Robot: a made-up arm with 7 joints.
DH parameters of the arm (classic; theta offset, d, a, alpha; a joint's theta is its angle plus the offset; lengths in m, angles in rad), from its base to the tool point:
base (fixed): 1.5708 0.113 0 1.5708
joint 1: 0 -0.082 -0.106 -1.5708
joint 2: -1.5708 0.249 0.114 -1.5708
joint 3: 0 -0.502 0.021 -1.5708
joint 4: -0.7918 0 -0.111 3.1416
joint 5: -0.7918 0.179 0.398 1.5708
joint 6: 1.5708 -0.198 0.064 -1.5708
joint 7: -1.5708 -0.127 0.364 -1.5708
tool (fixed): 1.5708 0.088 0 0
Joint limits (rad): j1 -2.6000..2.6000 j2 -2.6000..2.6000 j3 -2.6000..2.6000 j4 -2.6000..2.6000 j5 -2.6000..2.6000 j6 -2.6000..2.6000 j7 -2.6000..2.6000
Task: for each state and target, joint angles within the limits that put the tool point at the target. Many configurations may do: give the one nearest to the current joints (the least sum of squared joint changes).
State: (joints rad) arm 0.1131 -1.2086 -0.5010 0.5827 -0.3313 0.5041 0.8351
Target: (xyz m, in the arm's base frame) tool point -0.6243 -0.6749 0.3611
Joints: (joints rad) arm 0.7130 -0.8895 -0.5981 0.6115 -0.2960 1.1291 0.8746
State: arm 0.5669 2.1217 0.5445 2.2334 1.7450 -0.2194 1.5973
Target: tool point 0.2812 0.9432 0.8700
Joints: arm 0.2532 2.1226 0.3742 2.6000 1.4255 -0.4961 1.5644
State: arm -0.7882 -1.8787 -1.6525 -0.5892 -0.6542 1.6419 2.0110
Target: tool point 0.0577 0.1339 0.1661
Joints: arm -0.7026 -2.4377 -1.8707 -0.8075 -0.3683 1.3432 2.4508
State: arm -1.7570 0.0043 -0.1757 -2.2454 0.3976 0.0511 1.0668
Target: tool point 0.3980 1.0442 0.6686
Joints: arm -1.7616 0.5106 0.3192 -2.5839 0.8266 0.2403 1.3692
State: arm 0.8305 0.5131 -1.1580 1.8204 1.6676 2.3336 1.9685
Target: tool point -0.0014 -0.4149 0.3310
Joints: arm 0.9531 0.5009 -1.2392 1.9507 1.5533 2.1759 2.0850
